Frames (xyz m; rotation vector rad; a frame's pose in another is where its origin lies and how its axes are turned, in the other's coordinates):
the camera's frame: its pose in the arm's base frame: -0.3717 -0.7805 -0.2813 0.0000 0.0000 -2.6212
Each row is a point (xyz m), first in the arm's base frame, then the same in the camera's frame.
Working: the arm's base frame: its pose in the camera's frame: -0.7106 -0.4924 0.2813 0.0000 0.0000 2.6212

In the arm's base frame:
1: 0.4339 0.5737 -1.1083
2: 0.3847 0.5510 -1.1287
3: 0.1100 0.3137 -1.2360
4: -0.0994 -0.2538 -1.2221
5: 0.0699 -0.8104 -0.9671
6: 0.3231 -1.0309 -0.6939
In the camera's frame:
1: -1.3723 -0.7744 -0.8270
2: -1.3183 -0.7791 -0.8474
3: -0.9620 -0.7098 -0.9547
4: -0.4981 -0.3216 -0.9408
5: -0.3683 0.2455 -0.6858
6: -0.4783 0.5627 -0.4126

